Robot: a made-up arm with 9 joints. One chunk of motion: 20 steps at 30 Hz.
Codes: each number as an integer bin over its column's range. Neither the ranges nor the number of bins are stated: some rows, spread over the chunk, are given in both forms.
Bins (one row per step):
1: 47 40 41 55 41 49 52 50 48
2: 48 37 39 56 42 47 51 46 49
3: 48 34 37 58 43 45 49 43 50
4: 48 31 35 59 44 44 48 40 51
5: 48 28 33 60 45 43 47 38 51
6: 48 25 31 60 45 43 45 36 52
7: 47 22 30 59 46 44 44 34 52
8: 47 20 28 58 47 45 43 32 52
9: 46 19 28 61 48 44 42 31 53
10: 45 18 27 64 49 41 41 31 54
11: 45 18 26 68 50 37 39 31 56
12: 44 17 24 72 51 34 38 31 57
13: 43 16 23 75 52 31 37 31 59
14: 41 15 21 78 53 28 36 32 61
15: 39 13 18 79 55 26 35 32 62
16: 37 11 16 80 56 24 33 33 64
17: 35 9 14 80 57 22 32 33 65
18: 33 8 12 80 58 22 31 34 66
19: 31 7 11 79 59 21 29 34 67
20: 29 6 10 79 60 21 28 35 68
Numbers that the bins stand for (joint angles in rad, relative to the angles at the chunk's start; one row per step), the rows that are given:
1: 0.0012 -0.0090 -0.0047 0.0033 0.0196 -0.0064 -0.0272 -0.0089 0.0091
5: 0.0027 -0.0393 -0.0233 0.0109 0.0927 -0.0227 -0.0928 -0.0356 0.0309
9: -0.0003 -0.0620 -0.0349 0.0124 0.1476 -0.0200 -0.1585 -0.0511 0.0455
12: -0.0033 -0.0671 -0.0442 0.0291 0.2024 -0.0473 -0.2110 -0.0511 0.0745
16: -0.0139 -0.0822 -0.0628 0.0412 0.2938 -0.0745 -0.2767 -0.0467 0.1255
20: -0.0261 -0.0948 -0.0768 0.0397 0.3670 -0.0827 -0.3423 -0.0422 0.1545
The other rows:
2: 0.0027 -0.0166 -0.0094 0.0048 0.0379 -0.0118 -0.0403 -0.0178 0.0164
3: 0.0027 -0.0241 -0.0140 0.0079 0.0562 -0.0173 -0.0666 -0.0244 0.0236
4: 0.0027 -0.0317 -0.0187 0.0094 0.0744 -0.0200 -0.0797 -0.0311 0.0309
6: 0.0027 -0.0469 -0.0280 0.0109 0.0927 -0.0227 -0.1191 -0.0400 0.0382
7: 0.0012 -0.0544 -0.0303 0.0094 0.1110 -0.0200 -0.1322 -0.0444 0.0382
8: 0.0012 -0.0595 -0.0349 0.0079 0.1293 -0.0173 -0.1454 -0.0489 0.0382
10: -0.0018 -0.0645 -0.0373 0.0170 0.1659 -0.0282 -0.1716 -0.0511 0.0527
11: -0.0018 -0.0645 -0.0396 0.0230 0.1841 -0.0391 -0.1979 -0.0511 0.0673
13: -0.0048 -0.0696 -0.0466 0.0336 0.2207 -0.0555 -0.2241 -0.0511 0.0891
14: -0.0079 -0.0721 -0.0512 0.0382 0.2390 -0.0636 -0.2373 -0.0489 0.1036
15: -0.0109 -0.0772 -0.0582 0.0397 0.2756 -0.0691 -0.2504 -0.0489 0.1109
17: -0.0170 -0.0873 -0.0675 0.0412 0.3121 -0.0800 -0.2898 -0.0467 0.1327
18: -0.0200 -0.0898 -0.0721 0.0412 0.3304 -0.0800 -0.3029 -0.0444 0.1400
19: -0.0230 -0.0923 -0.0744 0.0397 0.3487 -0.0827 -0.3292 -0.0444 0.1473

